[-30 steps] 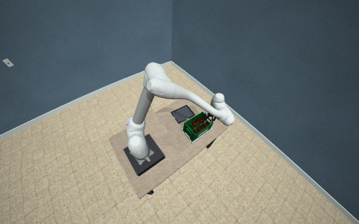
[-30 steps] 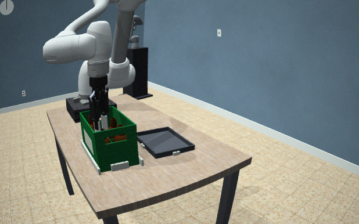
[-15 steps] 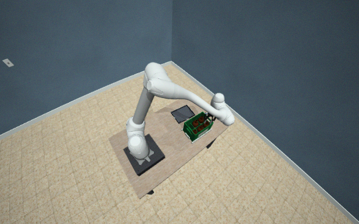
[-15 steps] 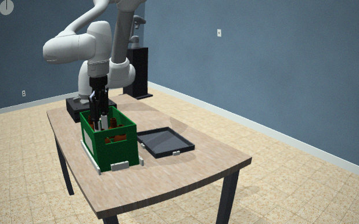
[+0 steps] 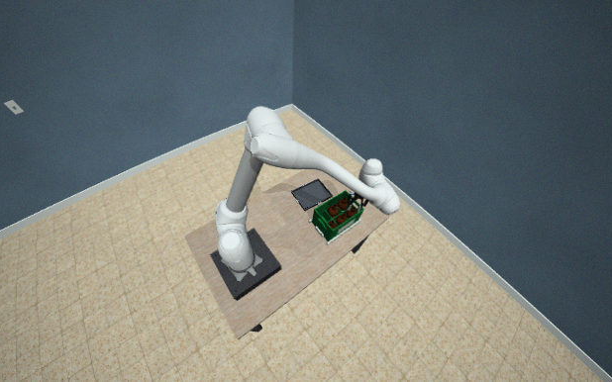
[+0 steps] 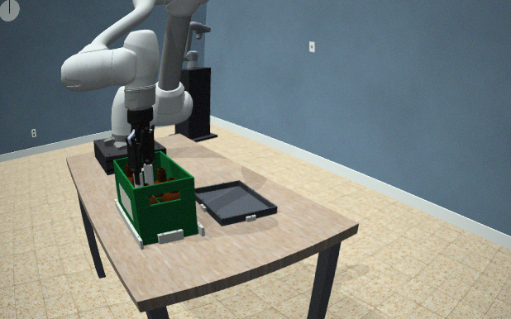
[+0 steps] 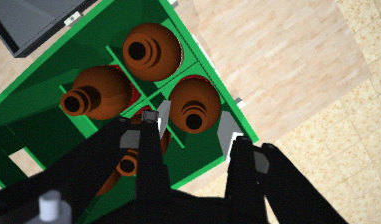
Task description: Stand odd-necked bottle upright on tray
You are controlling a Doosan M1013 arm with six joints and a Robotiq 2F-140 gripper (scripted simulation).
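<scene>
Right now my hand is 90 mm to the right of the brown bottle, 90 mm above it and 10 mm short of it. Also, from my hand: dark tray (330 mm to the left, 160 mm below, 20 mm behind); green crate (90 mm below, 80 mm behind, 60 mm to the left).
</scene>
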